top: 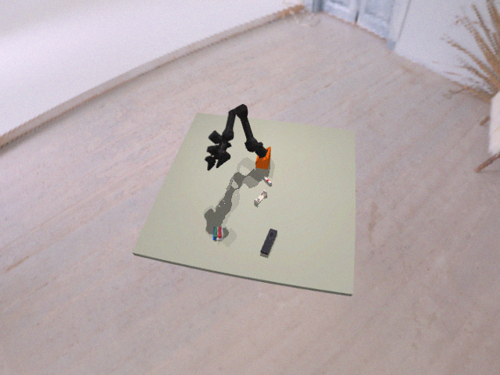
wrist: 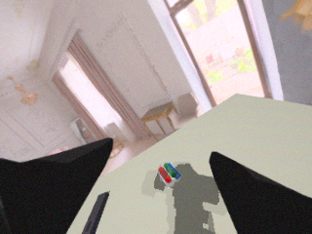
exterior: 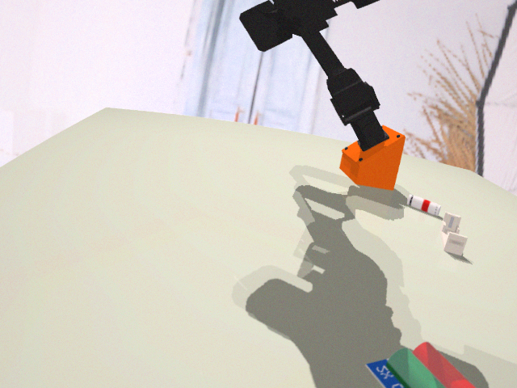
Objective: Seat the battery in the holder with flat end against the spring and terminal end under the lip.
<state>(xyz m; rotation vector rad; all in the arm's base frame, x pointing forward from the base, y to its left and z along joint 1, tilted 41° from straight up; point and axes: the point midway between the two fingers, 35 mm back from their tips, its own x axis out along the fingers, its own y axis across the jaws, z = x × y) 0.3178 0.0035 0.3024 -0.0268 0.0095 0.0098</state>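
The white battery lies 22 cm behind my gripper tip, 27 cm to the left of it and 26 cm below it. From my gripper tip the other things lie so: black remote (21 cm ahead, 42 cm to the left, 26 cm below).
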